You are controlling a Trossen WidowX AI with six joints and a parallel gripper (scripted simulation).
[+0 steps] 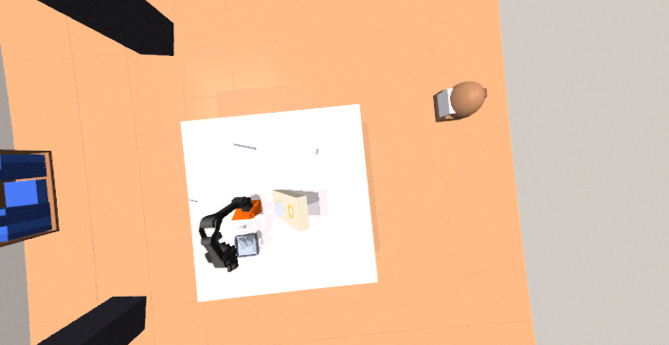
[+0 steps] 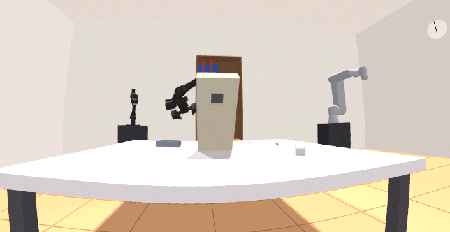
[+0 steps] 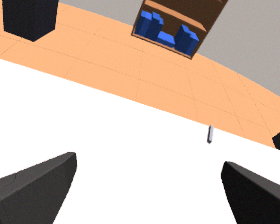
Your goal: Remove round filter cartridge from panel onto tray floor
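Now: gripper tip 52 cm short of the white round filter cartridge, 23 cm to the right of it and 8 cm below it. The rest, counted from my gripper tip: small white cylinder 60 cm ahead, 59 cm to the left, 17 cm below; grey square tray 18 cm below, 13 cm ahead, 10 cm to the right.
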